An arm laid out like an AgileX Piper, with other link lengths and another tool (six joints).
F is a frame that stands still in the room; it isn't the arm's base.
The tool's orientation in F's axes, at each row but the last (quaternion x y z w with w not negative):
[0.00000, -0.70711, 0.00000, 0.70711]
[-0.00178, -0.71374, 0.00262, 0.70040]
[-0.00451, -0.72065, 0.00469, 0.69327]
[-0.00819, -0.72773, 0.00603, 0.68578]
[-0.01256, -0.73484, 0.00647, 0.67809]
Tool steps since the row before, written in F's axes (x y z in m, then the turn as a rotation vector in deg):
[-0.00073, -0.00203, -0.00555, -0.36, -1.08, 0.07]
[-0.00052, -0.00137, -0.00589, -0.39, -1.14, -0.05]
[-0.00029, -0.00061, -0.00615, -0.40, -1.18, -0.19]
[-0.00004, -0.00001, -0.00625, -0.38, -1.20, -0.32]
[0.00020, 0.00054, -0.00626, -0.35, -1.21, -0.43]
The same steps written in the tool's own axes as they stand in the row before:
[-0.00555, -0.00203, 0.00073, 0.07, -1.08, 0.36]
[-0.00589, -0.00133, 0.00063, -0.05, -1.14, 0.39]
[-0.00614, -0.00053, 0.00053, -0.19, -1.18, 0.41]
[-0.00624, 0.00011, 0.00041, -0.32, -1.19, 0.40]
[-0.00624, 0.00071, 0.00031, -0.43, -1.20, 0.37]

